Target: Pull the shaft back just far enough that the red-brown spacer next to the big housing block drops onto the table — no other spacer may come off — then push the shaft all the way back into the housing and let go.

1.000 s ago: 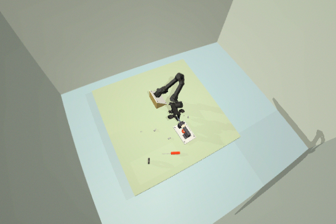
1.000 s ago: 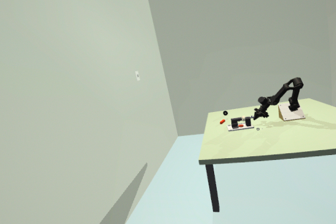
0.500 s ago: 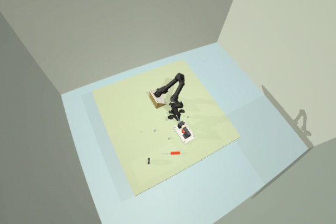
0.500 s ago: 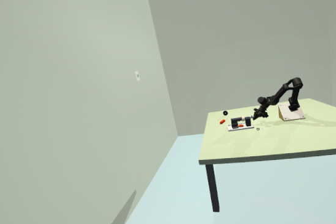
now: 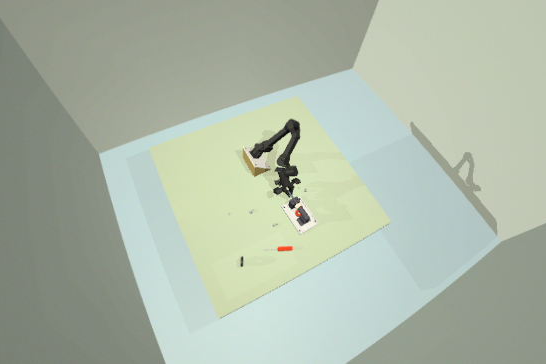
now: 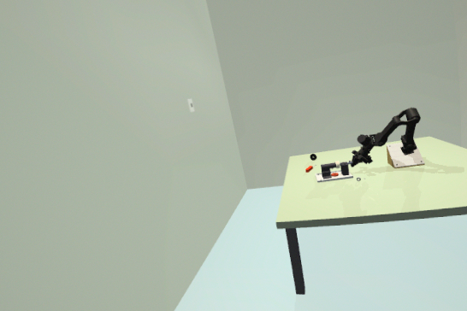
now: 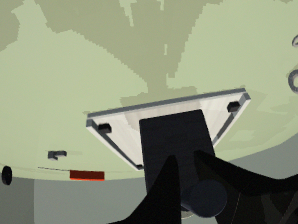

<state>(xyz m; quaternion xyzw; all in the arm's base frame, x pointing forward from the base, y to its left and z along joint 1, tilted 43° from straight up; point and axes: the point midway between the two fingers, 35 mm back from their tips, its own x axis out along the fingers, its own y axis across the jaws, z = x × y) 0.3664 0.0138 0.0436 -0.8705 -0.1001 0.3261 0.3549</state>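
My gripper tip is now 110 mm short of the red-brown spacer, 40 mm above it and 10 mm to the left of it. The rest, counted from my gripper tip: red-handled screwdriver (270 mm to the right, 230 mm ahead, 50 mm below); then black disc (500 mm to the right, 180 mm ahead, 20 mm below); then shaft (30 mm ahead, 30 mm above).
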